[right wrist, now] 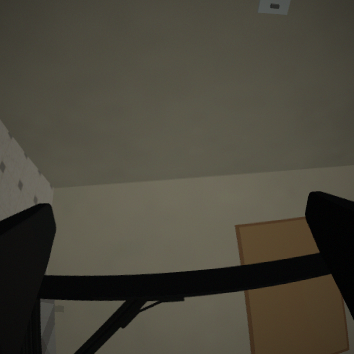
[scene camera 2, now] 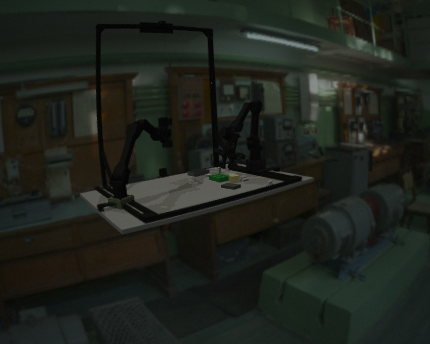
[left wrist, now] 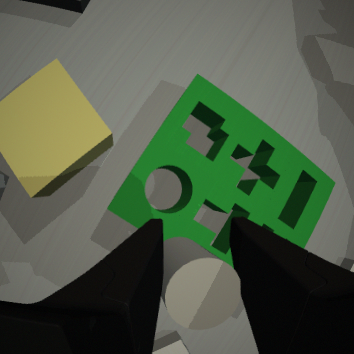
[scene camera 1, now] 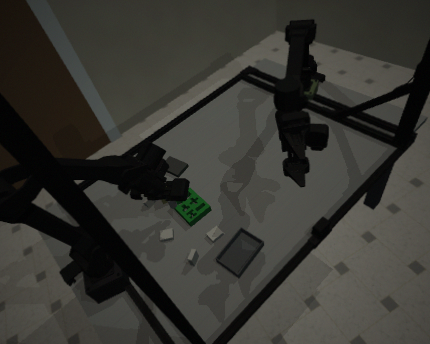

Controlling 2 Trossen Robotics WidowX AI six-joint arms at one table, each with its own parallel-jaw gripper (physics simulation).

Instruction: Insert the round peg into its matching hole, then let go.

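Observation:
The green board (scene camera 1: 194, 208) (scene camera 2: 218, 177) (left wrist: 211, 179) lies flat on the table with several shaped holes; its round hole (left wrist: 165, 189) is empty. My left gripper (scene camera 1: 177, 192) (left wrist: 196, 229) is shut on the round pale peg (left wrist: 201, 291) and holds it upright above the table, just off the board's edge near the round hole. In scene camera 1 the gripper hides the peg. My right gripper (scene camera 1: 299, 179) (right wrist: 182, 211) is open and empty, hanging high over the far side of the table.
A yellow block (left wrist: 49, 123) (scene camera 2: 234, 177) sits close beside the board. A dark tray (scene camera 1: 228, 244), a dark flat plate (scene camera 1: 177, 166) and three small pale pieces (scene camera 1: 166, 234) (scene camera 1: 214, 233) (scene camera 1: 192, 256) lie around it. A black frame (scene camera 1: 207, 102) edges the table.

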